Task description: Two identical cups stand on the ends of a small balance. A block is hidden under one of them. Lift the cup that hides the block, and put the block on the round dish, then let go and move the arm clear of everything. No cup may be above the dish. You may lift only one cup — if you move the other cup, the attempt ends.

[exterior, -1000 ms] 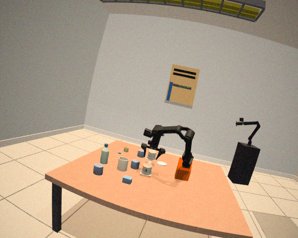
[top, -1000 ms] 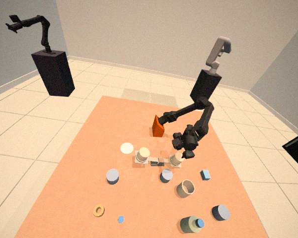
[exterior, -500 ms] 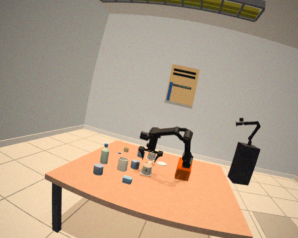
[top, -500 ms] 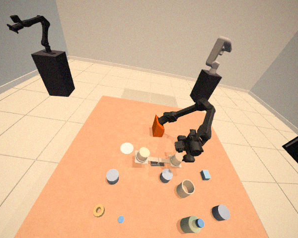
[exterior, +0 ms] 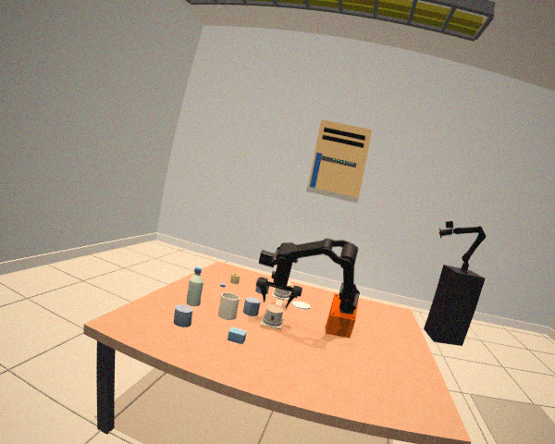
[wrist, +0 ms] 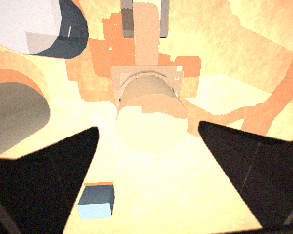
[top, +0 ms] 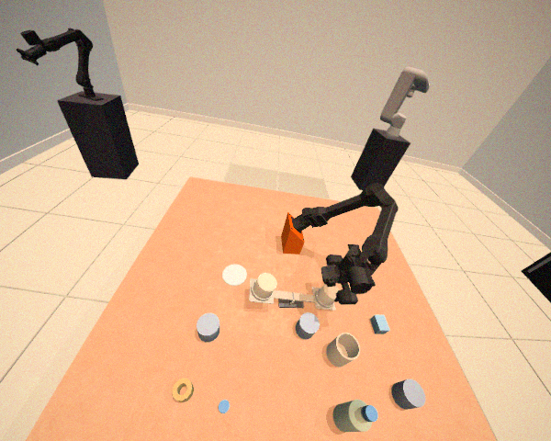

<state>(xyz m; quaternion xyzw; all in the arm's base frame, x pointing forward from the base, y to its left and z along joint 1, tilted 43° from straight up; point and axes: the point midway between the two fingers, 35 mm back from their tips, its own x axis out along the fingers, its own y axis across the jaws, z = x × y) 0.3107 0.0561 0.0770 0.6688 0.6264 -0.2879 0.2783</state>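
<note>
The pale block is 6 cm below my gripper tip. The rest, counted from my gripper tip: green bottle 35 cm ahead, 4 cm to the right, 1 cm above; then white round dish 36 cm to the right, 13 cm behind, 10 cm below; then blue block 20 cm to the left, 11 cm ahead, 8 cm below.
</note>
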